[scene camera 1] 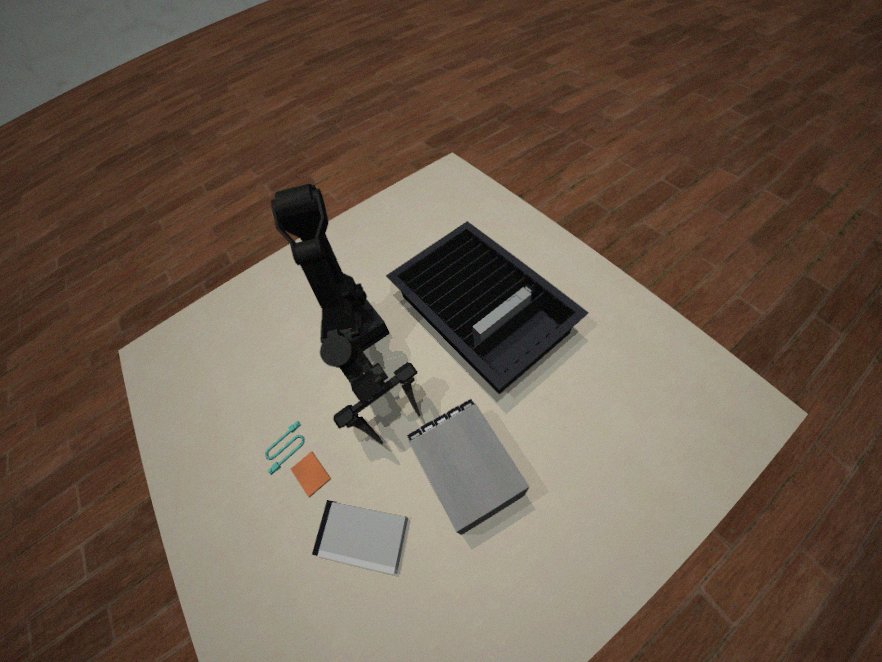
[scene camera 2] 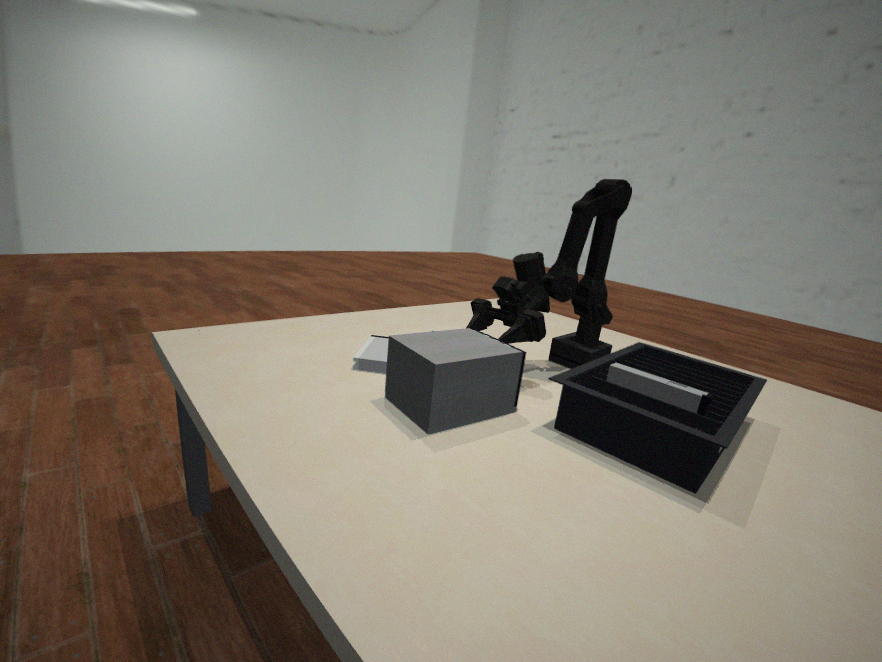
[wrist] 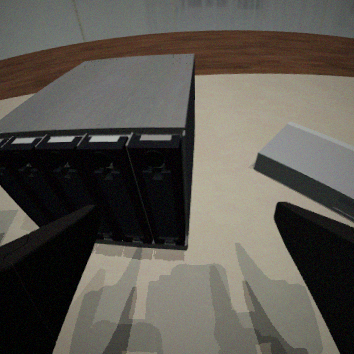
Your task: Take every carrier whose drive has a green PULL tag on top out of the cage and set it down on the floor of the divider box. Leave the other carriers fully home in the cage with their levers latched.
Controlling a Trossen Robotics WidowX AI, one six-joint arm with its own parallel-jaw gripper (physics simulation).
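Pixels of known places: gripper, fingertip midpoint: [scene camera 1: 401, 429] [wrist: 188, 211]; arm's base at its link origin: [scene camera 1: 354, 315] [scene camera 2: 586, 341].
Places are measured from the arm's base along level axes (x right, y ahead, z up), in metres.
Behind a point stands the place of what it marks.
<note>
The grey cage [scene camera 1: 473, 466] @[x -0.017, y 0.484, z 0.058 m] [scene camera 2: 455, 388] @[x -0.080, y 0.526, z 0.012 m] [wrist: 130, 95] @[x 0.015, y 0.426, z 0.058 m] stands on the table with several dark carriers in a row at its open front. The rightmost carrier [wrist: 162, 195] @[x 0.038, y 0.361, z 0.019 m] and its neighbours have pale strips at the top of their fronts. The drives' tops are hidden, so no green PULL tag shows. The fronts are too dark to tell how the levers stand. My gripper [scene camera 1: 403, 430] @[x 0.054, y 0.337, z 0.034 m] [scene camera 2: 487, 334] @[x 0.054, y 0.337, z 0.034 m] [wrist: 188, 211] @[x 0.054, y 0.337, z 0.034 m] is open and empty before the cage front, towards its right side in the wrist view. The divider box [scene camera 1: 573, 312] @[x -0.407, y 0.342, z 0.026 m] [scene camera 2: 641, 409] @[x -0.305, y 0.360, z 0.032 m] has narrow slots and a wider section.
A pale grey block [scene camera 1: 502, 313] @[x -0.269, y 0.255, z 0.049 m] [scene camera 2: 659, 388] @[x -0.290, y 0.259, z 0.038 m] stands in the divider box beside the slots; I cannot tell what it is. A flat grey case [scene camera 1: 361, 538] @[x 0.236, y 0.452, z -0.034 m] [scene camera 2: 371, 354] @[x 0.215, y 0.497, z -0.034 m] [wrist: 310, 157] @[x 0.205, y 0.455, z -0.034 m] lies beside the cage. An orange square [scene camera 1: 310, 473] @[x 0.275, y 0.268, z -0.056 m] and a teal cable [scene camera 1: 299, 437] @[x 0.261, y 0.179, z -0.055 m] lie on the table.
</note>
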